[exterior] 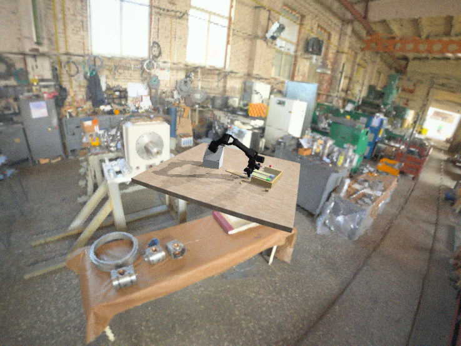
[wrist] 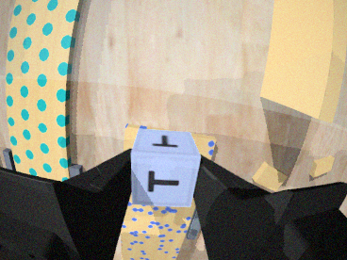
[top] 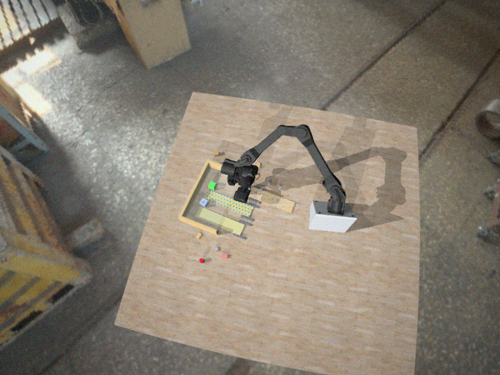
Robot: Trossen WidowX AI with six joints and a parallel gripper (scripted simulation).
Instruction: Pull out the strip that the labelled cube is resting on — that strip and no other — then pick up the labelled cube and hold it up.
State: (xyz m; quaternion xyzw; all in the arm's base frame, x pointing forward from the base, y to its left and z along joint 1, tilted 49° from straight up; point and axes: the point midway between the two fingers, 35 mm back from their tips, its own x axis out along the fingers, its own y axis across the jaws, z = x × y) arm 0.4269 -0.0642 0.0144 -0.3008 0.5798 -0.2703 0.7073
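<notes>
The strip lies 110 mm behind my gripper tip, 10 mm to the left of it and 10 mm below it.
</notes>
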